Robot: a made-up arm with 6 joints.
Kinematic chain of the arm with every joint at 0, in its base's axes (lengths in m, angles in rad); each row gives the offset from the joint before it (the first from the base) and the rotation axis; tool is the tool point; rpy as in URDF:
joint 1: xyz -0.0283 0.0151 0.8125 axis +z
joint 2: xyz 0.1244 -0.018 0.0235 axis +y
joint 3: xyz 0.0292 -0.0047 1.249 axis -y
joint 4: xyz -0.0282 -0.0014 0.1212 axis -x
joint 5: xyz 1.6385 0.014 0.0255 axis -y
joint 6: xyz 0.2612 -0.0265 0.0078 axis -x
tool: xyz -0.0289 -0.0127 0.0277 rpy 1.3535 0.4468 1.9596
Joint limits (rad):
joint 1: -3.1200..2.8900
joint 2: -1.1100..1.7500
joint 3: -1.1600..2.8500
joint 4: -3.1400..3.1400
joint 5: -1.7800..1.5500
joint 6: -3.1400..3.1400
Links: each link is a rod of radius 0.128 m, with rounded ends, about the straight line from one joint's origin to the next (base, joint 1, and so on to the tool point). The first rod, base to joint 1, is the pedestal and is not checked.
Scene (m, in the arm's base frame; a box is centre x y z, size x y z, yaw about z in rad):
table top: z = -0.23
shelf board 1: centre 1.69 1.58 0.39 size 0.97 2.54 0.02 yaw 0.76
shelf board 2: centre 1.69 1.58 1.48 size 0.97 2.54 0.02 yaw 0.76
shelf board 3: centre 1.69 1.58 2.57 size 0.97 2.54 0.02 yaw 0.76
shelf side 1: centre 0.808 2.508 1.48 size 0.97 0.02 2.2 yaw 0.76
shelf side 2: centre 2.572 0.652 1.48 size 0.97 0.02 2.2 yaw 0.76
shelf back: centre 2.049 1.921 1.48 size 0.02 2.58 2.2 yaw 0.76
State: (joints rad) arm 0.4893 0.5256 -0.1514 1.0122 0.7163 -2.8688
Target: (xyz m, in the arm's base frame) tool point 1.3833 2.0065 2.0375
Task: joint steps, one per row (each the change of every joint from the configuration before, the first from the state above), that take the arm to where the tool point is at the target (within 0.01 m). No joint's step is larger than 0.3 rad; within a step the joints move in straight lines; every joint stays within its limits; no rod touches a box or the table.
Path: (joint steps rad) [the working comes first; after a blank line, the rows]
Joints at the target: 0.9099 0.3912 0.3031 0.9911 0.7259 -2.8644
Straight joint move there: touches shelf board 2.

1: -0.0638 -0.2125 -0.2545 0.0208 0.0266 -0.0045
2: -0.0638 -0.2125 -0.2546 0.0208 0.0267 -0.0046
3: -0.0637 -0.2125 -0.2545 0.0209 0.0266 -0.0045
4: 0.2322 -0.0966 0.1384 0.0019 0.0189 0.0000
5: 0.2322 -0.0967 0.1385 0.0020 0.0189 -0.0001
6: 0.2322 -0.0967 0.1385 0.0019 0.0189 -0.0001
7: -0.0282 0.2643 0.2676 -0.0298 -0.0423 0.0061
8: -0.0282 0.2644 0.2675 -0.0298 -0.0423 0.0060
9: -0.0283 0.2644 0.2676 -0.0298 -0.0424 0.0061

